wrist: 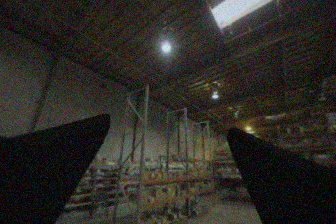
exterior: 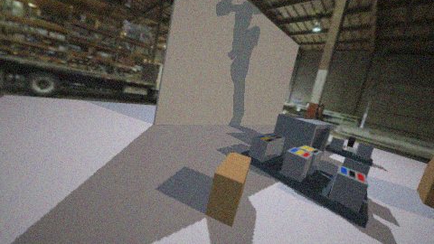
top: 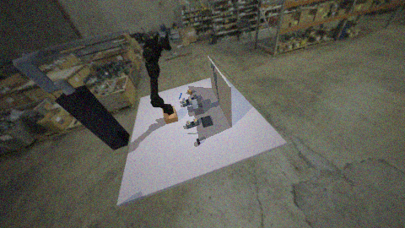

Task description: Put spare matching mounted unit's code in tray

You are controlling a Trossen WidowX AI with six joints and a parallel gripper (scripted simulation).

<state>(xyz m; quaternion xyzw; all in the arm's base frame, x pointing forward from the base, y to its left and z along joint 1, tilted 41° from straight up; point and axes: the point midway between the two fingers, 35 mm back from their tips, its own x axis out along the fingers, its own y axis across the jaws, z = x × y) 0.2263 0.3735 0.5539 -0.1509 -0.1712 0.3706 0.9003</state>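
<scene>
Now: the grey spare 140 mm ahead of my gripper tip, 270 mm to the left of it and 780 mm below it. From my gripper tip the other things lie so: dark grey tray: 140 mm ahead, 150 mm to the right, 820 mm below; then tall beige panel: 370 mm ahead, 30 mm to the left, 600 mm below; then tall grey box: 120 mm ahead, 70 mm to the left, 770 mm below.
</scene>
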